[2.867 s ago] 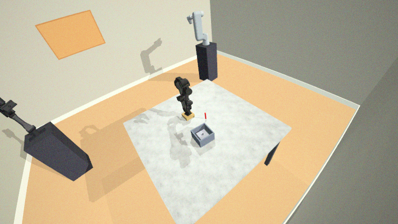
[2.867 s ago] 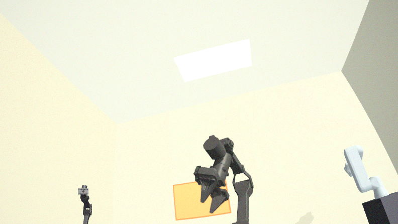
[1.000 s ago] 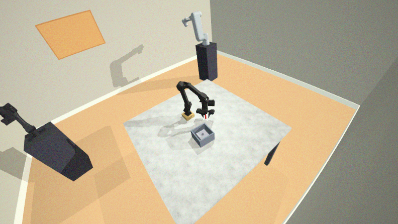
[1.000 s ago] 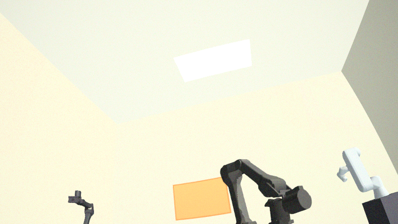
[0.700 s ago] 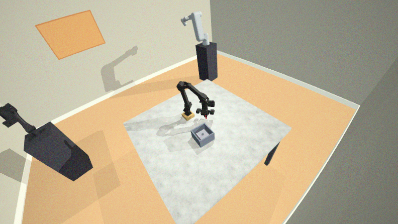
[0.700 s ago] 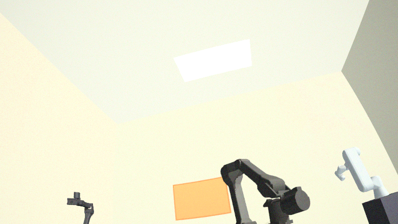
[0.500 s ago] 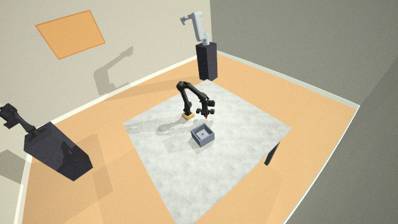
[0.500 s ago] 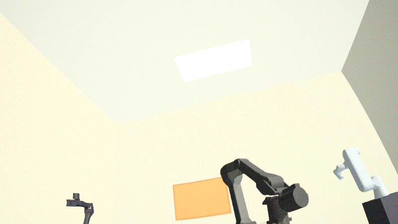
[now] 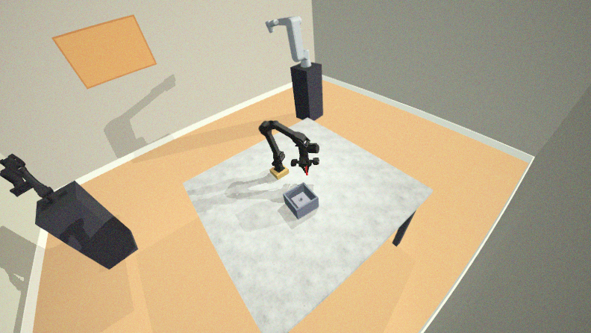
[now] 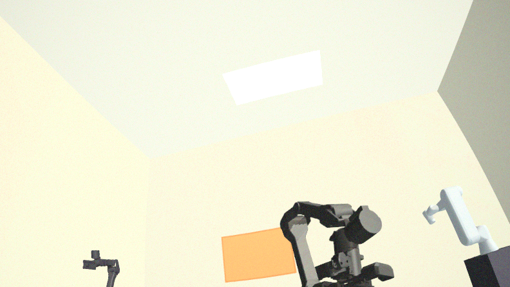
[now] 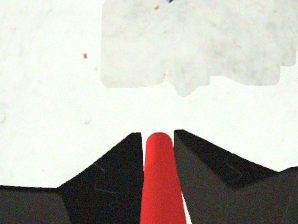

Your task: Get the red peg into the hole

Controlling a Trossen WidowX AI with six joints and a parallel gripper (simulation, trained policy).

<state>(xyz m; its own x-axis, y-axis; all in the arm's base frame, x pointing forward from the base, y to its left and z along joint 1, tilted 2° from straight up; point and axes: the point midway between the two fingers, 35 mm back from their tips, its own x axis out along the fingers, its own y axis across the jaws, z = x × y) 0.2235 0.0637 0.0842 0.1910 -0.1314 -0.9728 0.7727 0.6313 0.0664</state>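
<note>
Now: the grey box 11 cm ahead of my gripper tip, 17 cm to the right of it and 7 cm below it. From my gripper tip the other things lie so: red peg: 1 cm behind, 1 cm to the left, 1 cm above.
</note>
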